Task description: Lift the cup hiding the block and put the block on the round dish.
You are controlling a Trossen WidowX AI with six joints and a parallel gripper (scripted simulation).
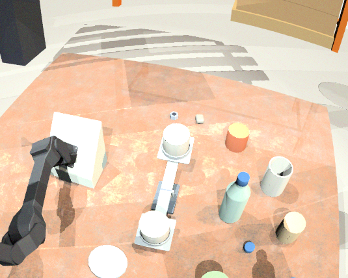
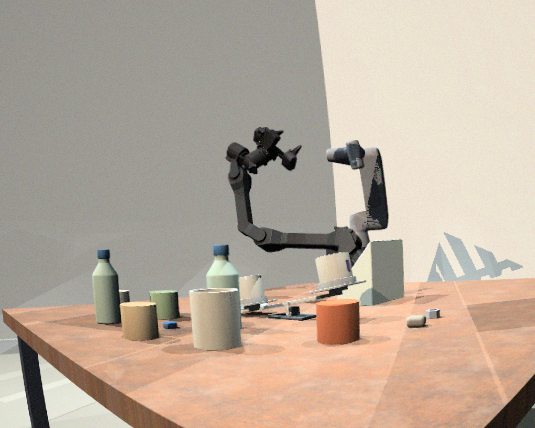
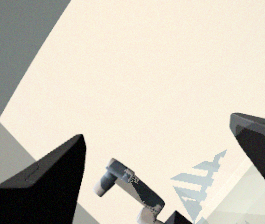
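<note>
My gripper tip is 49 cm above the grey block, 43 cm short of it and 28 cm to the right of it. From my gripper tip the other things lie so: round light-blue dish (53 cm below, 35 cm ahead, 16 cm to the left); blue cap (68 cm ahead, 53 cm below, 32 cm to the left); cream cup (55 cm to the left, 42 cm below, 40 cm ahead).
</note>
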